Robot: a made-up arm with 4 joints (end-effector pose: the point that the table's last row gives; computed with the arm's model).
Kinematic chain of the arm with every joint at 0, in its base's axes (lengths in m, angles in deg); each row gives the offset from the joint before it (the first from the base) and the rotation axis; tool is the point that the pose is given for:
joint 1: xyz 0 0 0.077 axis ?
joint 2: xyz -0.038 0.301 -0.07 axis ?
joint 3: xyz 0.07 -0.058 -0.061 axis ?
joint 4: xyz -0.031 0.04 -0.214 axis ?
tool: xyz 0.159 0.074 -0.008
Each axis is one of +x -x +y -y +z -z.
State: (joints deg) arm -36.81 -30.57 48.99 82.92
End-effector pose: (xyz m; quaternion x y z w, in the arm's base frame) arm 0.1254 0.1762 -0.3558 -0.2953 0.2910 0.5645 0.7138
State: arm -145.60 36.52 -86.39 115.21
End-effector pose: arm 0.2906 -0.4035 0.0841 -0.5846 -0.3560 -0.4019 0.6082
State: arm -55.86 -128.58 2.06 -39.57
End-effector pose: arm 0.3568 0.3788 -0.2757 -0.0100 -0.0149 0.2852 0.9583
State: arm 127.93 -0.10 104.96 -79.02
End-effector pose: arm -0.1076 0.0484 0.1018 0.1855 -0.7711 0.2526 0.5542
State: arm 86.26 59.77 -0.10 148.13
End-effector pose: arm -0.4253 -0.0754 -0.2759 0.0004 -0.0008 0.9989 0.0469
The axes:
joint 1: +z
joint 2: -z
joint 3: -x
joint 4: +z

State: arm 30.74 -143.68 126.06 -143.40
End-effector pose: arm -0.1256 0.4044 0.1690 0.8315 -0.3207 0.1213 0.4370
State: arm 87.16 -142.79 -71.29 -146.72
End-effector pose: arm -0.1784 -0.0577 -0.2286 -0.5766 -0.0845 0.5397 0.6076
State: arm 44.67 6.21 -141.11 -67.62
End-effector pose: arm -0.1959 0.4036 0.0693 0.5670 0.7535 -0.0838 0.3222
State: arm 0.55 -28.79 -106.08 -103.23
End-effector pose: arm -0.0698 0.5044 -0.1191 0.3214 0.7316 -0.3614 0.4805
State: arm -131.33 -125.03 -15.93 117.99
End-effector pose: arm 0.1665 -0.0170 -0.2275 0.0647 -0.1225 0.8195 0.5560
